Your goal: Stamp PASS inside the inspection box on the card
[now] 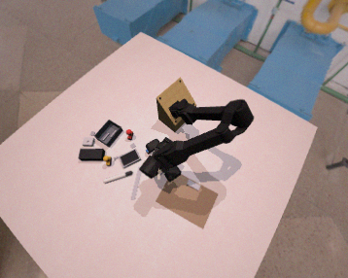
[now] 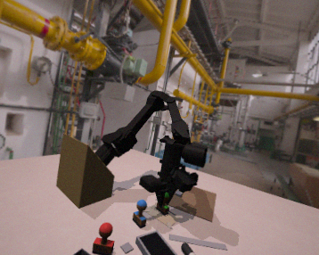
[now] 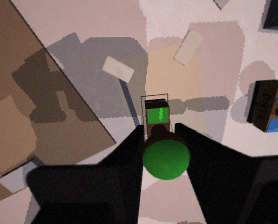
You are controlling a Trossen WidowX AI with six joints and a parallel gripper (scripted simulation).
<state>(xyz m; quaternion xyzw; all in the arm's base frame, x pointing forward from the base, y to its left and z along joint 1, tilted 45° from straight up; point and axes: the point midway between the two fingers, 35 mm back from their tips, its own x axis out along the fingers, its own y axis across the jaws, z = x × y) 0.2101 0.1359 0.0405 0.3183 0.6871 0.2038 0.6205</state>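
The cream card lies 1 cm ahead of my gripper tip, 1 cm to the right of it and 2 cm below it. The rest, counted from my gripper tip: grey ruler 14 cm ahead, 3 cm to the right, 2 cm below; then blue-knobbed stamp 1 cm behind, 10 cm to the right; then green-knobbed stamp right at my gripper tip.
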